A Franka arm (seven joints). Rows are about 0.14 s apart.
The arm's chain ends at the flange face. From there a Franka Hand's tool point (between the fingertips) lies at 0.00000 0.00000 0.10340 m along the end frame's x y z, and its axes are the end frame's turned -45 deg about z.
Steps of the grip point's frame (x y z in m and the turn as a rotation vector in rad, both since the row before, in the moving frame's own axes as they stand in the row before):
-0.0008, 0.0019, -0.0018, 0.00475, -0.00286, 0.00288
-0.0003, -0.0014, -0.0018, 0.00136, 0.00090, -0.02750
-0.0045, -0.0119, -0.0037, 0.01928, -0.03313, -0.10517
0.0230, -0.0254, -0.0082, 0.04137, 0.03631, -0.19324
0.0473, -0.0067, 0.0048, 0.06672, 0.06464, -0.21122
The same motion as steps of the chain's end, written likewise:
0.0013, 0.0020, -0.0018, 0.00134, -0.00538, 0.00288
-0.0012, -0.0006, -0.0018, 0.00160, -0.00033, -0.02750
-0.0078, -0.0064, -0.0036, -0.00979, -0.03706, -0.10517
-0.0008, -0.0286, -0.0080, 0.05493, -0.00358, -0.19324
0.0299, -0.0287, 0.0052, 0.09289, -0.00147, -0.21122

